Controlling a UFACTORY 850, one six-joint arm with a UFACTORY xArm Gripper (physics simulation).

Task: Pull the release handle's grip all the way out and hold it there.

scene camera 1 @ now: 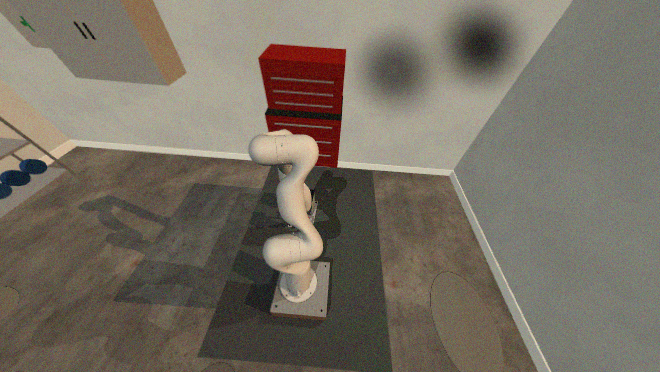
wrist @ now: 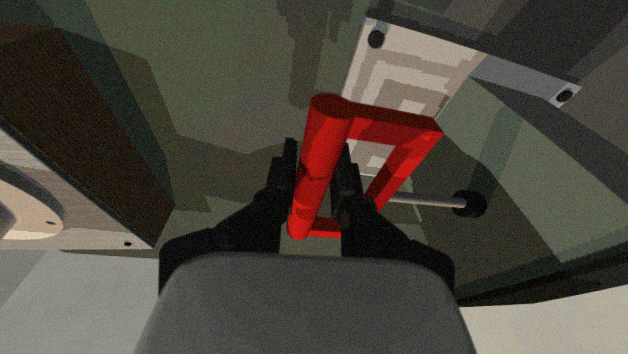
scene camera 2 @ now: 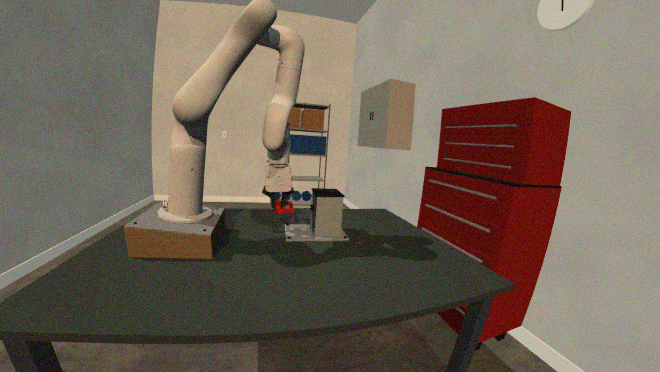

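The release handle's red grip [scene camera 2: 285, 207] [wrist: 321, 150] is a D-shaped frame with a round bar on the side towards the arm's base. My gripper [scene camera 2: 283, 204] [wrist: 314, 156] is shut on that round bar, one black finger on each side of it. A thin metal rod [wrist: 427, 199] runs from the grip's far side to a black collar [wrist: 469, 203] on the housing; a length of rod shows between them. The beige housing [scene camera 2: 328, 215] with a black top stands on a light base plate [scene camera 2: 298, 233] [wrist: 356, 75]. In scene camera 1 the arm hides the grip and the gripper.
The arm's base stands on a mounting block [scene camera 2: 170, 241] [scene camera 1: 321, 295] [wrist: 95, 200] on the dark table [scene camera 2: 280, 300] [scene camera 1: 355, 320]. A red tool cabinet [scene camera 1: 305, 85] [scene camera 2: 480, 145] stands by the wall, beyond the table. A shelf rack [scene camera 2: 327, 150] stands at the back.
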